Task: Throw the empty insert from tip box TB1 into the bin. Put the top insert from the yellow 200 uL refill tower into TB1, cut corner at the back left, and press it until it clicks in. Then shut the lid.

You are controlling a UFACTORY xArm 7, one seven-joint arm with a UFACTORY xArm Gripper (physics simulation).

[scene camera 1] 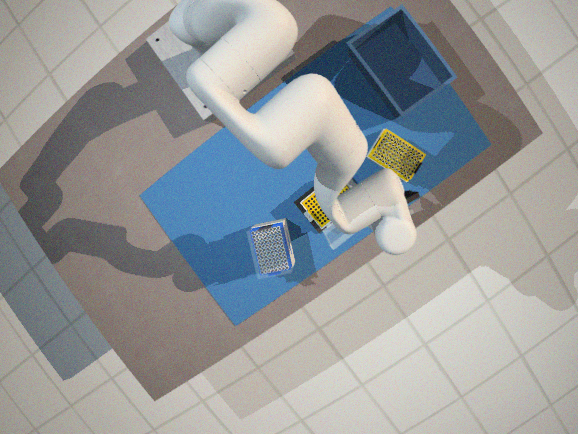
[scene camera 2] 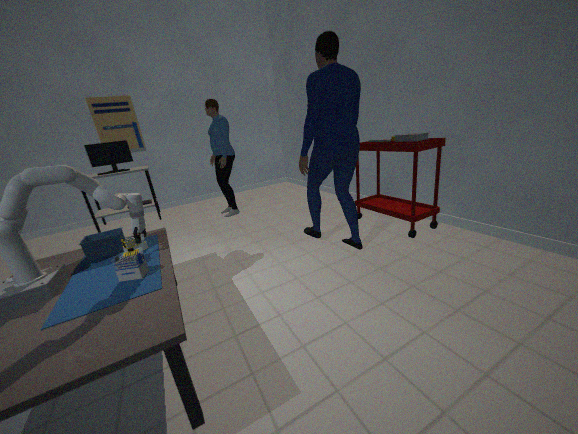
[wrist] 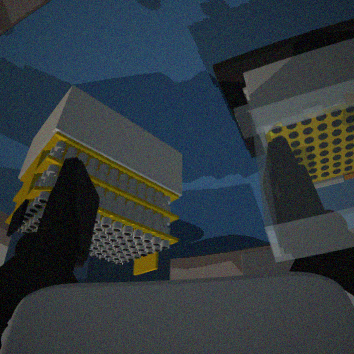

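Observation:
The gripper point(wrist: 175, 169) is open, and it's touching a clear lid point(wrist: 296, 135). You can see a dark blue bin point(wrist: 94, 269) there too. That same dark blue bin point(scene camera 1: 394, 54) is also in scene camera 1, and so is a yellow insert point(scene camera 1: 393, 152).

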